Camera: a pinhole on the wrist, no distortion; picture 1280 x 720 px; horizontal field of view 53.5 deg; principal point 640.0 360.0 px. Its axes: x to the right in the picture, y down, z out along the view. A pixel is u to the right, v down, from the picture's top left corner.
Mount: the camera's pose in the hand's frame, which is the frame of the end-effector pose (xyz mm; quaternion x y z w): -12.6 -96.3 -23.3 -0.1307 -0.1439 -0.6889 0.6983
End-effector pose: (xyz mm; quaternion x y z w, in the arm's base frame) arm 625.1 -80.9 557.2 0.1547 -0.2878 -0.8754 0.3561
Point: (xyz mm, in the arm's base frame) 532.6 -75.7 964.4
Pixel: 309.0 515.5
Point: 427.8 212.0 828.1
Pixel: 1202.4 144.5
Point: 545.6 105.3 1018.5
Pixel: 586.5 167.3
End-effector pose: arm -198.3 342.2 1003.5 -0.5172 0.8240 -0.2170 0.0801
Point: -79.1 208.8 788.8
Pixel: 958.0 636.2
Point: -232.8 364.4 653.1
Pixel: 185.3 315.6
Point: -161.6 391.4 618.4
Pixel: 361.4 147.5
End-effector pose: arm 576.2 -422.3 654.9 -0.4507 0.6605 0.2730 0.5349
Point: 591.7 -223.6 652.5
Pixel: 217.7 158.0
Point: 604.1 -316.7 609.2
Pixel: 188.6 562.2
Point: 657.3 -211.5 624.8
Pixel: 553.3 274.6
